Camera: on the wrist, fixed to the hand. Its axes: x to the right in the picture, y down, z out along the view.
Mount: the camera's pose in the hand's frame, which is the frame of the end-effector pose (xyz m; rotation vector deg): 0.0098 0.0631 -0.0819 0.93 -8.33 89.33
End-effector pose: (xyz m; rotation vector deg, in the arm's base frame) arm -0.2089 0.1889 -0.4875 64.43 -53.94 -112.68
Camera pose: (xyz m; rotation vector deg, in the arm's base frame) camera -0.1271 0.1278 -0.4687 0.65 -73.68 -40.63
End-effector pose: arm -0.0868 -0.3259 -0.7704 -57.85 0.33 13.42
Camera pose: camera -0.0812 -0.3606 -0.8681 -44.44 38.77 98.17
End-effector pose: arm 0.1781 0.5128 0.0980 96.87 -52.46 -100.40
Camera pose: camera 0.2539 0.4570 0.1419 21.78 -92.62 -41.04
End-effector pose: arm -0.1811 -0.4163 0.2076 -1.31 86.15 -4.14
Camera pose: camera -0.2600 -0.3515 0.1885 63.53 59.23 64.81
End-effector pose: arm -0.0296 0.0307 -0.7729 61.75 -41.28 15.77
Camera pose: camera -0.0234 0.1305 -0.7447 19.02 -90.81 87.23
